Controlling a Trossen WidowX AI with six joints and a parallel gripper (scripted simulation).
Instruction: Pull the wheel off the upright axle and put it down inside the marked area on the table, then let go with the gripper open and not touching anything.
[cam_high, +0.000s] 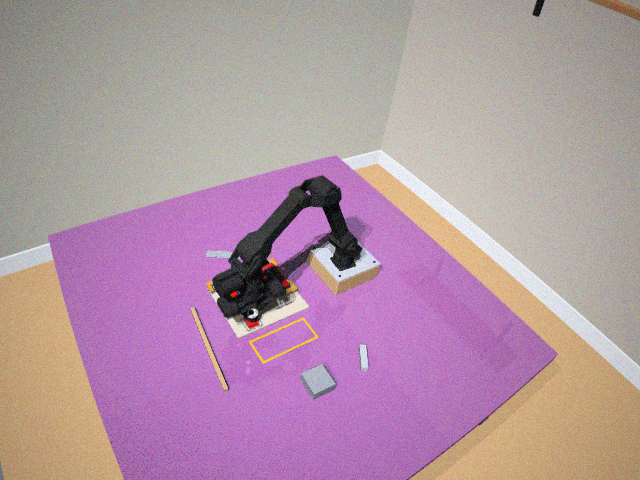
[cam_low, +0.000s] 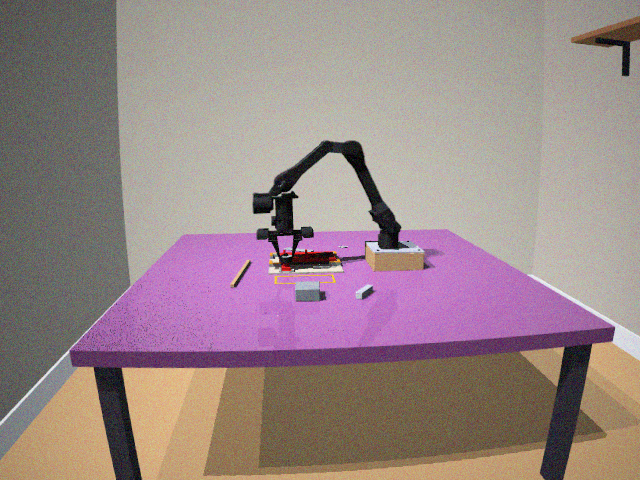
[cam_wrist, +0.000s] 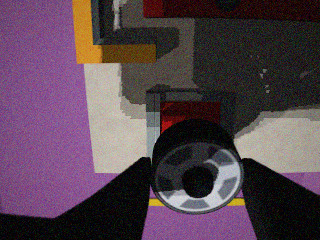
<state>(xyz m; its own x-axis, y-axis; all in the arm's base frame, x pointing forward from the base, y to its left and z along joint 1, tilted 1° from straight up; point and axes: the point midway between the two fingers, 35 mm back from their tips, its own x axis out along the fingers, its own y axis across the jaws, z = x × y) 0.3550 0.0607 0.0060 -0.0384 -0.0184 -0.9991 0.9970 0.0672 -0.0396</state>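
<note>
The grey axle mount is 1 cm below my gripper tip. From my gripper tip the other things lie so: wooden stick 15 cm ahead, 3 cm to the left, 4 cm below.
</note>
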